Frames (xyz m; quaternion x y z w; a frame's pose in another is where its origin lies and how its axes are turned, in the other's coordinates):
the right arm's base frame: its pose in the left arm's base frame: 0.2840 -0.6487 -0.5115 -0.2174 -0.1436 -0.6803 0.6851
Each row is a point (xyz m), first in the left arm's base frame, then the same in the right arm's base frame.
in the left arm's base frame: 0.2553 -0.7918 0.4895
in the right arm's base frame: 0.6165 -0.1283 0.7917
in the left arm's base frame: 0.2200 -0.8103 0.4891
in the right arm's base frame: 0.6312 -0.1630 0.7787
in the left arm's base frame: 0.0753 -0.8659 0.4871
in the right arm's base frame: 0.6738 -0.3055 0.7352
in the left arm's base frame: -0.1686 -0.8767 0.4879
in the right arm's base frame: 0.6755 -0.5480 0.7064
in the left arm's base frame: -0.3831 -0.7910 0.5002
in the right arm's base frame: 0.5999 -0.7643 0.7381
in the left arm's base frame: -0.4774 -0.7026 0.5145
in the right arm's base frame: 0.5269 -0.8613 0.7847
